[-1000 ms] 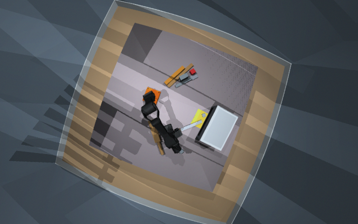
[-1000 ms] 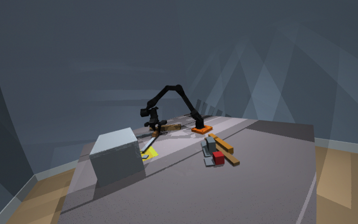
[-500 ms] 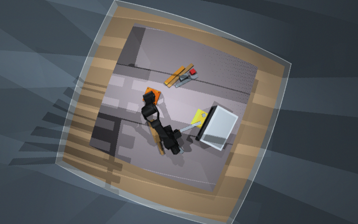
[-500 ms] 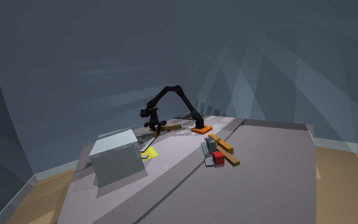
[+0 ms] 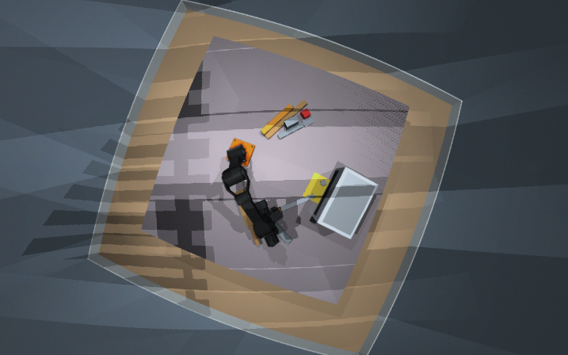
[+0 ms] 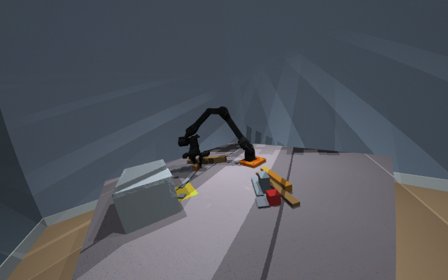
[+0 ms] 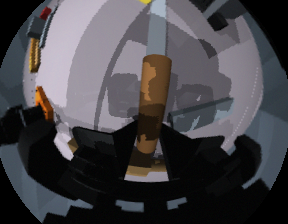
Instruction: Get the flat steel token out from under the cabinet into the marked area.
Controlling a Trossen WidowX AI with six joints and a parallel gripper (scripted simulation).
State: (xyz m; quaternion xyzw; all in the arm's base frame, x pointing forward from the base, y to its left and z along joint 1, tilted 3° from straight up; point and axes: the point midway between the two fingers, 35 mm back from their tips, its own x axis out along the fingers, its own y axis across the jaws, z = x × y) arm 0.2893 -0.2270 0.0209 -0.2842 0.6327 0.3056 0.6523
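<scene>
Right now the wooden paddle is 7 cm behind my gripper tip, 8 cm to the right of it and 1 cm above it. Round my gripper tip: thin grey bar 10 cm ahead, 5 cm to the right; then grey block 11 cm behind, 51 cm to the left, 2 cm above; then steel token 20 cm ahead, 30 cm to the left, 1 cm below.
</scene>
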